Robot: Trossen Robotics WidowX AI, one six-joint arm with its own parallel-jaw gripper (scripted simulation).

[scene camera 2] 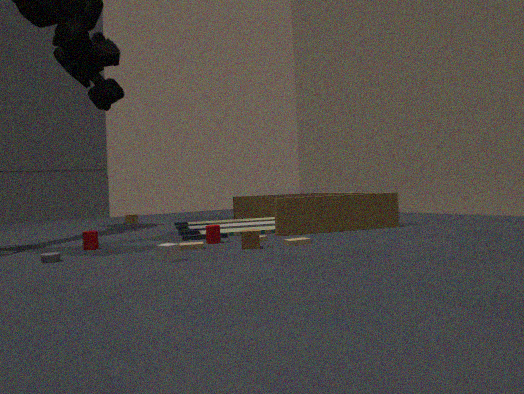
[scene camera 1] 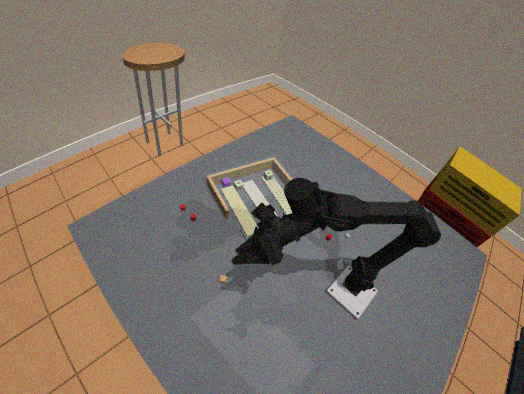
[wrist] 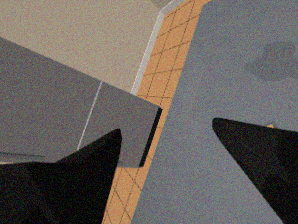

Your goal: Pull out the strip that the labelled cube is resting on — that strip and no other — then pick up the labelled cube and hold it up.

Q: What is my gripper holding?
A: Nothing.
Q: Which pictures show my gripper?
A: Scene camera 2, scene camera 1 and the wrist view: all of them.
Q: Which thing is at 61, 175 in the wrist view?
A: My gripper.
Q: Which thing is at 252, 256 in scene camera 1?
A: My gripper.
